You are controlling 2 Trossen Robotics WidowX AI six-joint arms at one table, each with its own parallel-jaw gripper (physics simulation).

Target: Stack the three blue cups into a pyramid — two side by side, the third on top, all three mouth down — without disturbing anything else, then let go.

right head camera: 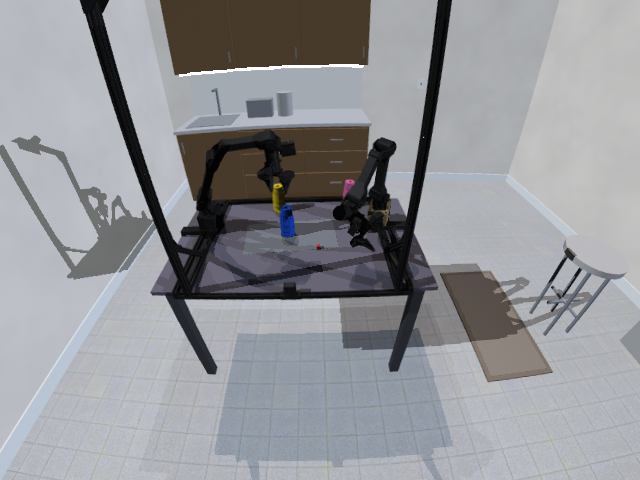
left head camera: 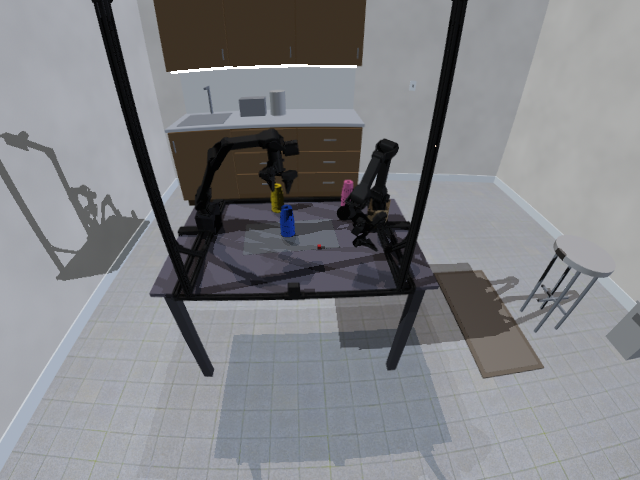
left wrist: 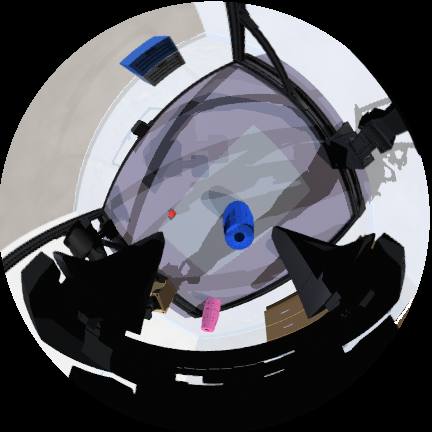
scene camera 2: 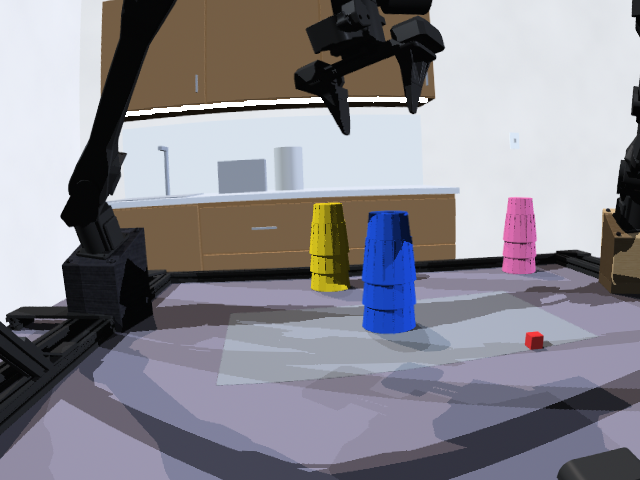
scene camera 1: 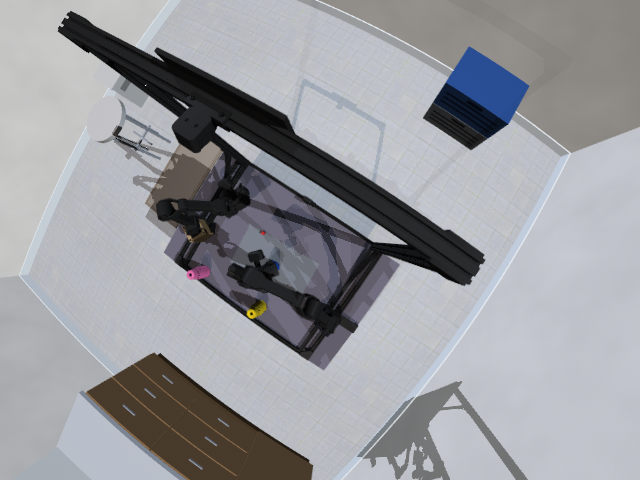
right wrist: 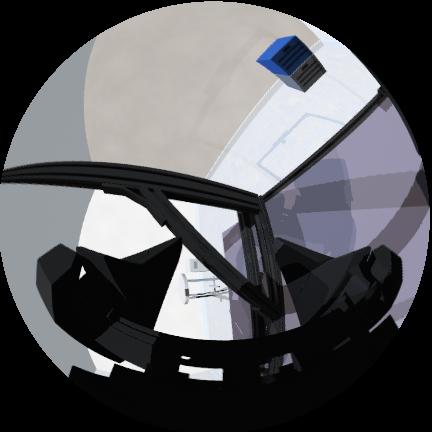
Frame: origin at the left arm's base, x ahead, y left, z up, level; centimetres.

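Seen in the pictures: left gripper, between the fingertips: (right head camera: 278,193) (left head camera: 280,192) (left wrist: 219,234) (scene camera 2: 378,124); right gripper, between the fingertips: (right head camera: 380,244) (left head camera: 383,244) (scene camera 1: 235,178) (right wrist: 228,242); left arm's base, origin of its link: (right head camera: 208,210) (left head camera: 206,209) (left wrist: 359,147) (scene camera 2: 103,245) (scene camera 1: 327,323); right arm's base, origin of its link: (right head camera: 379,204) (left head camera: 379,205) (left wrist: 153,302) (scene camera 2: 634,222) (scene camera 1: 193,230).
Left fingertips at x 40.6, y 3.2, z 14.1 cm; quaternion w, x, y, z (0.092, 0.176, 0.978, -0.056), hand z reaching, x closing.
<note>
Pixels of each thing's top centre, then the offset from my left fingertips to it. Level surfaces: height alone.
- pale mat, height of its surface: dz -25.9 cm
- yellow cup tower, centre of its top: (scene camera 2: 326,203) (scene camera 1: 252,313) (left head camera: 275,185) (right head camera: 277,186) dx -14.1, dy +25.1, dz -10.7 cm
- pink cup tower, centre of its top: (scene camera 2: 519,197) (left wrist: 207,329) (right head camera: 350,181) (left head camera: 348,181) (scene camera 1: 189,275) dx +22.1, dy +43.1, dz -10.7 cm
- small red cube, centre of its top: (scene camera 2: 534,334) (left wrist: 170,213) (left head camera: 319,245) dx +18.5, dy -1.0, dz -24.3 cm
Three blue cups (left head camera: 287,222) (right head camera: 287,222) (scene camera 1: 277,266) (scene camera 2: 388,273) (left wrist: 238,222) stand nested in one upright tower, mouth down, on the pale mat (left head camera: 258,243) (scene camera 2: 289,356) (left wrist: 270,150). My left gripper (left head camera: 280,190) (scene camera 2: 379,122) (left wrist: 219,234) is open and empty, pointing down, well above the blue tower. In scene camera 1 the left arm hides most of the tower. My right gripper (left head camera: 366,244) (right wrist: 228,242) is open and empty at the right side of the table, away from the cups.
A yellow cup tower (left head camera: 277,198) (scene camera 1: 256,309) (scene camera 2: 329,248) stands behind the blue one. A pink cup tower (left head camera: 347,192) (scene camera 1: 198,272) (scene camera 2: 519,235) (left wrist: 211,315) stands at the back right. A small red cube (left head camera: 318,246) (scene camera 2: 534,340) (left wrist: 172,214) lies at the mat's front right edge.
</note>
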